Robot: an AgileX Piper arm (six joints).
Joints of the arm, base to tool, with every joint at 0 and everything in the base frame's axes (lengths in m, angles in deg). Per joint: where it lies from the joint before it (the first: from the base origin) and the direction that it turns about. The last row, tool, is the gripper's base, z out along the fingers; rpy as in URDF.
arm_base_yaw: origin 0.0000 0.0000 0.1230 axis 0 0 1
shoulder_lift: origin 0.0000 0.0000 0.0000 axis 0 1 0
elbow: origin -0.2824 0.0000 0.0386 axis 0 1 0
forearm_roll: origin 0.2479 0.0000 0.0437 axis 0.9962 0 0.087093
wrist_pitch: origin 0.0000 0.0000 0.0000 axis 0 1 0
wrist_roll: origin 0.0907 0.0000 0.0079 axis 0.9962 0 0.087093
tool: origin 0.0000 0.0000 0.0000 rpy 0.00 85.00 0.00
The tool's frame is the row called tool.
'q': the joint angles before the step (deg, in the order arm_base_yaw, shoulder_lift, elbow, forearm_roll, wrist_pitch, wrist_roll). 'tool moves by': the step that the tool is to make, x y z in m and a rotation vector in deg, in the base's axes. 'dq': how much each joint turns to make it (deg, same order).
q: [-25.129 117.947 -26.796 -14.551 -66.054 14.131]
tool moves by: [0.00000 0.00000 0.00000 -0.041 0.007 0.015]
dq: [0.000 0.000 0.000 0.000 -0.001 -0.044]
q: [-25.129 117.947 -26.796 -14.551 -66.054 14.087]
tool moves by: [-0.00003 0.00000 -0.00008 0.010 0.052 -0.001]
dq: [-0.001 0.000 0.000 -0.001 0.053 0.000]
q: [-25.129 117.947 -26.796 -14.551 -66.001 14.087]
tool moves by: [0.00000 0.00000 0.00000 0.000 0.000 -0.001]
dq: [0.000 0.000 0.000 0.001 0.000 0.000]
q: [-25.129 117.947 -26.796 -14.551 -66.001 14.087]
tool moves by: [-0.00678 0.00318 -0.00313 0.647 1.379 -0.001]
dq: [0.000 0.000 1.522 0.001 0.001 0.000]
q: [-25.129 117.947 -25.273 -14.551 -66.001 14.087]
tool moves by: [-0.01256 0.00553 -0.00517 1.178 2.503 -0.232]
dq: [0.000 -0.001 2.764 0.232 0.003 0.001]
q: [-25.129 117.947 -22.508 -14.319 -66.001 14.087]
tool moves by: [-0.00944 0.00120 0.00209 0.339 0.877 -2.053]
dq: [0.000 -1.295 2.172 2.062 0.068 -0.021]
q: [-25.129 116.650 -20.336 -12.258 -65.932 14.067]
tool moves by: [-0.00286 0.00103 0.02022 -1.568 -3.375 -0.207]
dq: [0.001 -5.088 1.421 0.208 -0.056 0.000]
